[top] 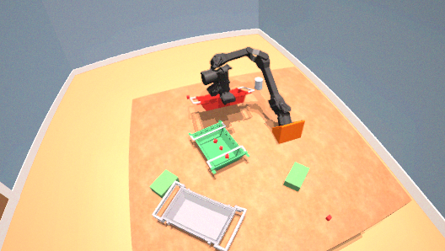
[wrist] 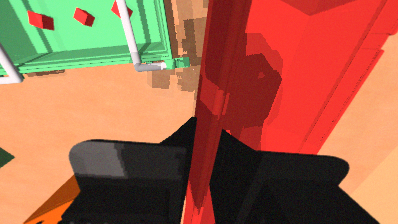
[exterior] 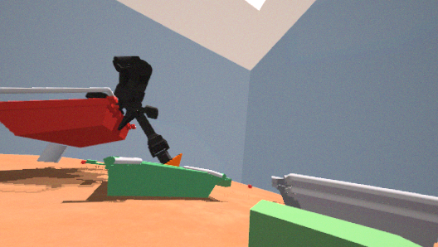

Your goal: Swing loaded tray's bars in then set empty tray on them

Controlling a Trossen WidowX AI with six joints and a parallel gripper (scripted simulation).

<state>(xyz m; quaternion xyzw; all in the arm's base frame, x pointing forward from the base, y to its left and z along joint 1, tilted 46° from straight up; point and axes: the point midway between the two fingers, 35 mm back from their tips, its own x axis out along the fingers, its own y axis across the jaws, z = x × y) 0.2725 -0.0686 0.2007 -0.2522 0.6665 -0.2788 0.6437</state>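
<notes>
Now: the red tray 70 mm to the right of my gripper tip.
</notes>
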